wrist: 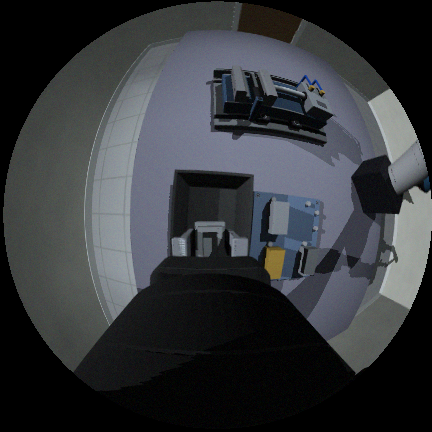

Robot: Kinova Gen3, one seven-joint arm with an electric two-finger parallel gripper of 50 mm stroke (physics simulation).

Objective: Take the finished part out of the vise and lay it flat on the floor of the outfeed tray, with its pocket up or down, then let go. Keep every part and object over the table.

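Seen in the pictures: gripper, fingertip midpoint: [209, 237]; arm's base, link origin: [394, 179].
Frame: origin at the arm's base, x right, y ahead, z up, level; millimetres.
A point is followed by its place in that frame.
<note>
My gripper [209, 237] {x -127, y 525, z -20 mm} is shut on the finished part [210, 226] {x -112, y 524, z -3 mm}, a light grey block whose dark recess faces the camera. The part looks level between the two fingers. Gripper and part are over the near half of the outfeed tray [215, 174] {x -33, y 516, z -109 mm}, a black, deep, open box. The height of the part above the tray floor is hard to tell, and its near side is hidden by the gripper body. The vise [267, 86] {x 151, y 415, z -54 mm} stands at the back, with light grey jaws on a blue and dark base; no part shows between its jaws.
Right beside the tray lies a blue board [301, 222] {x -123, y 326, z -141 mm} with small pegs, a light grey block [279, 217] {x -109, y 400, z -105 mm}, a yellow block [274, 262] {x -194, y 406, z -105 mm} and a darker grey block [309, 260] {x -201, y 319, z -105 mm}. A black block [377, 185] {x -24, y 83, z -48 mm} with a pale cylinder [407, 167] {x 15, y 60, z 82 mm} is at the far right.
</note>
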